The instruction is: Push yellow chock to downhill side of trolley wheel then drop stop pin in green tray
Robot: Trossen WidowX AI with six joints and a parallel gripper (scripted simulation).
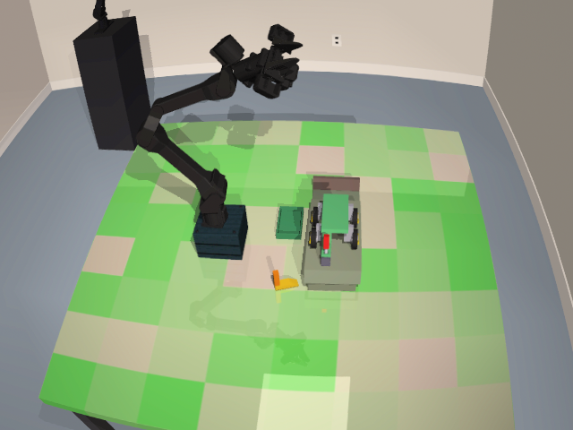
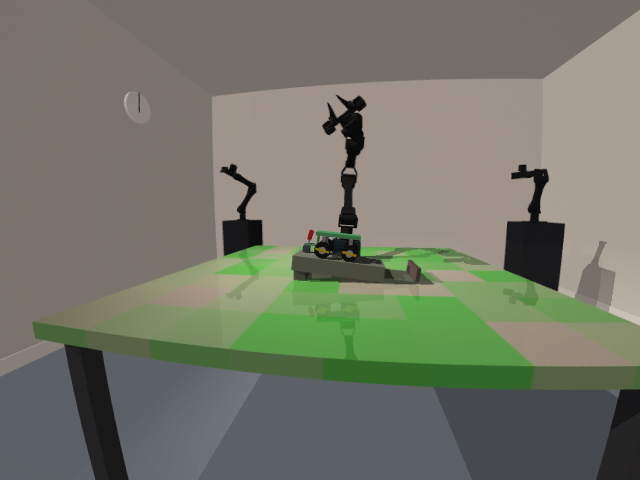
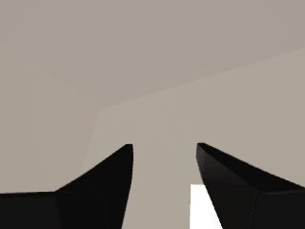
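Now: gripper tip 4 cm past the yellow chock, 11 cm to the left of it and 63 cm above it. From my gripper tip the other things lie so: red-headed stop pin (7 cm ahead, 7 cm to the right, 52 cm below); then trolley (7 cm ahead, 3 cm to the left, 54 cm below); then grey ramp (7 cm ahead, 4 cm to the left, 61 cm below).
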